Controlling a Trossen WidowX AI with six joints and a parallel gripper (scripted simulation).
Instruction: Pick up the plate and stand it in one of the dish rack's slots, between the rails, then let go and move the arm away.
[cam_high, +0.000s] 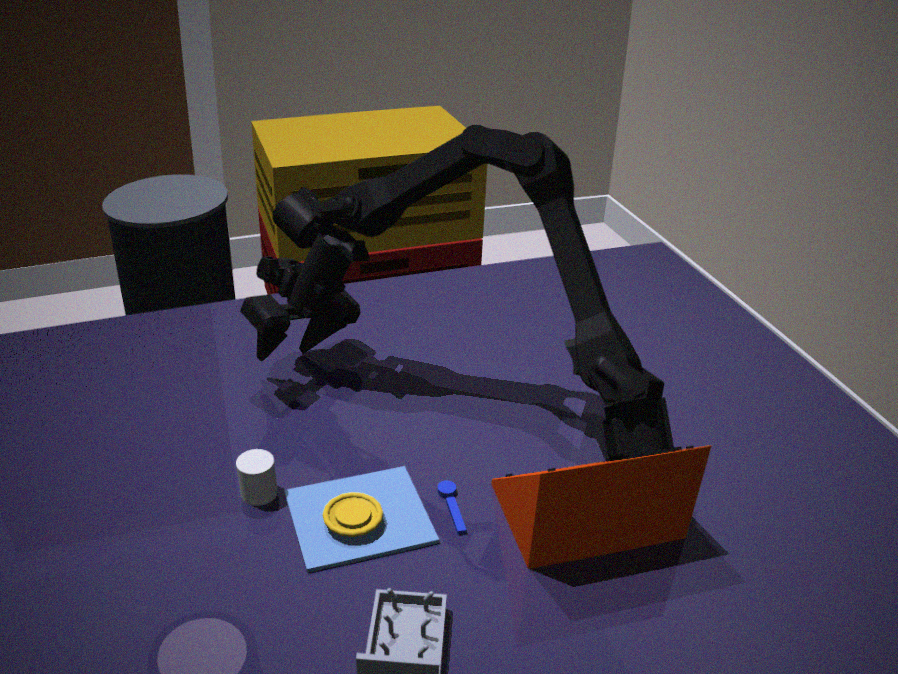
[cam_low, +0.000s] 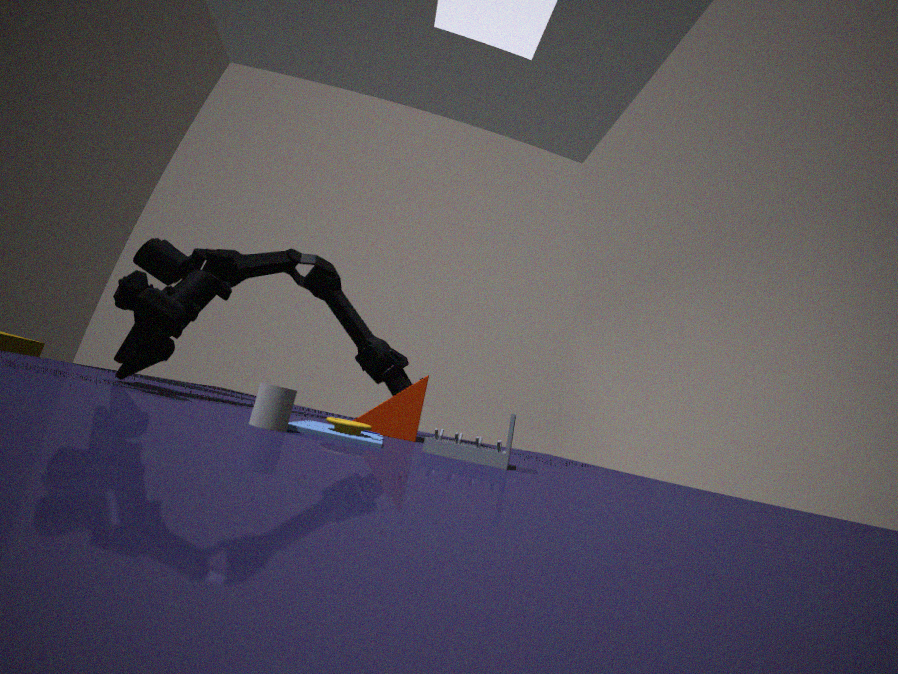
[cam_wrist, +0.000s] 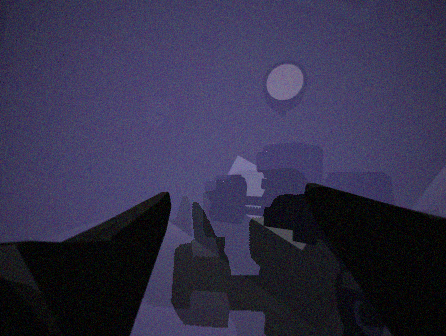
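Right now my gripper tip is 6 cm short of the white cup, 26 cm to the right of it and 1 cm below it. Also, from my gripper tip: grey dish rack 5 cm behind, 53 cm to the left, 1 cm above; yellow plate 4 cm behind, 34 cm to the left; blue spoon 16 cm behind, 34 cm to the left, 1 cm below.
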